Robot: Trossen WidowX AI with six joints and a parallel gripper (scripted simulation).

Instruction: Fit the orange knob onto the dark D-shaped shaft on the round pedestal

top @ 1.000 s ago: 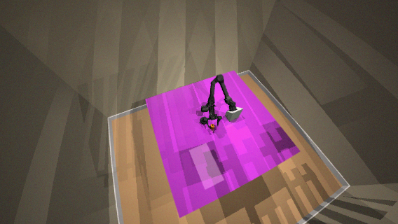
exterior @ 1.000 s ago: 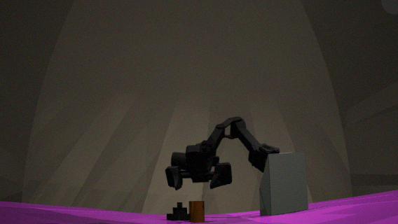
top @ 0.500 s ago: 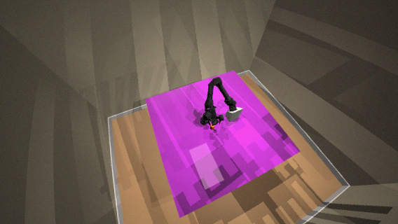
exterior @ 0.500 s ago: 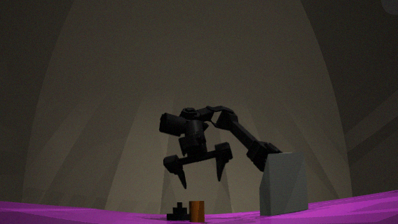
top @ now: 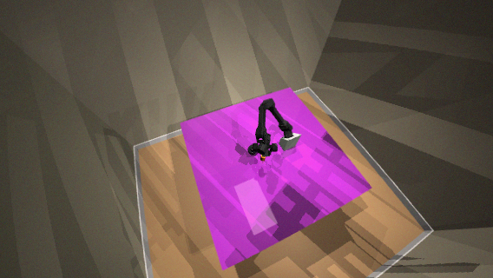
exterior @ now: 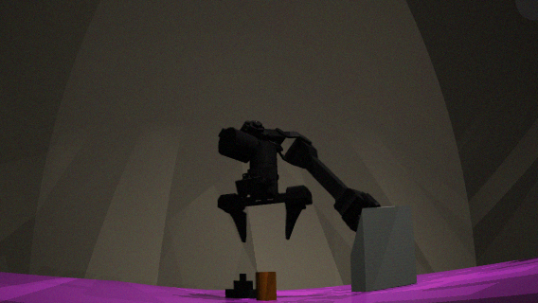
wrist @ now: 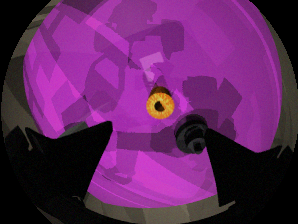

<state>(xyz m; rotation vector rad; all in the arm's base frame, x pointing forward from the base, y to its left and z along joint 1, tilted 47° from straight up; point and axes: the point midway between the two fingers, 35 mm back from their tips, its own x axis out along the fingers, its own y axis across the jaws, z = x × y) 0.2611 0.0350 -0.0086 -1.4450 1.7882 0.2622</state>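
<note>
Now: the orange knob 100 mm below my gripper tip. Round my gripper tip: dark round pedestal: 40 mm ahead, 120 mm to the right, 90 mm below.
</note>
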